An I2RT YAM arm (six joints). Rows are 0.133 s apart.
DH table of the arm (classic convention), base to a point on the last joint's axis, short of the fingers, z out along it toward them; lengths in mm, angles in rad. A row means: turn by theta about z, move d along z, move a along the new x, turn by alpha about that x. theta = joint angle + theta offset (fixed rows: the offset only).
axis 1: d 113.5  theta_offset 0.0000  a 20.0  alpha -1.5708
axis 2: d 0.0  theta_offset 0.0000  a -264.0  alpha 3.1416
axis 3: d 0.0  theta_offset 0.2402  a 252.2  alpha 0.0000
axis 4: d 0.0  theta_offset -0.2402  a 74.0  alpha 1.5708
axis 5: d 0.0  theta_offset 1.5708  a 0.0  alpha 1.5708
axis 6: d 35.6  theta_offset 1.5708  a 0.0  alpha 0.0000
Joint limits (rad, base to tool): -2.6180..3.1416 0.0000..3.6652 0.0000..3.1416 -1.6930..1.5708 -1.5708..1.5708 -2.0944..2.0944
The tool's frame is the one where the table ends.
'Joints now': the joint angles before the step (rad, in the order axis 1, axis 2, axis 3, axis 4, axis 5, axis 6). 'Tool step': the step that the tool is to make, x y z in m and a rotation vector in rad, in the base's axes. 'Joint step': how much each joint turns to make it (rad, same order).
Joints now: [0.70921 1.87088 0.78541 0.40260 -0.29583 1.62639]
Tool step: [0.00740 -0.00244 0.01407 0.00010 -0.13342 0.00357]
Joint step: [-0.01535 -0.02873 0.00234 0.04813 0.03649 -0.08332]
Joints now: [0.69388 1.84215 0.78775 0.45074 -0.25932 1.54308]
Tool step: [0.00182 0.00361 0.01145 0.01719 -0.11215 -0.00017]
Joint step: [0.00824 -0.01635 -0.00141 0.07094 0.03843 -0.04674]
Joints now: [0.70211 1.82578 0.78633 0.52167 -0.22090 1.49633]
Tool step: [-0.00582 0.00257 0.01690 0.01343 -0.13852 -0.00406]
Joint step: [0.02201 -0.04759 -0.02352 0.07791 0.05945 -0.06121]
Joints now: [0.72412 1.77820 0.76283 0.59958 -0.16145 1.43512]
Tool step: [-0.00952 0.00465 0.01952 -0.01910 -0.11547 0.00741]
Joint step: [0.03388 -0.06231 -0.00596 0.00599 0.05905 -0.07604]
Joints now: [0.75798 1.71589 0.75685 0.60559 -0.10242 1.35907]
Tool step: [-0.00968 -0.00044 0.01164 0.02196 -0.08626 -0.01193]
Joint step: [0.02333 -0.04566 -0.03293 0.06207 0.04725 -0.03120]
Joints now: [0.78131 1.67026 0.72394 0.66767 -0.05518 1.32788]
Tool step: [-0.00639 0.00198 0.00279 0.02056 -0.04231 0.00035]
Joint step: [0.01972 -0.00953 -0.02049 0.05488 0.02270 -0.01021]
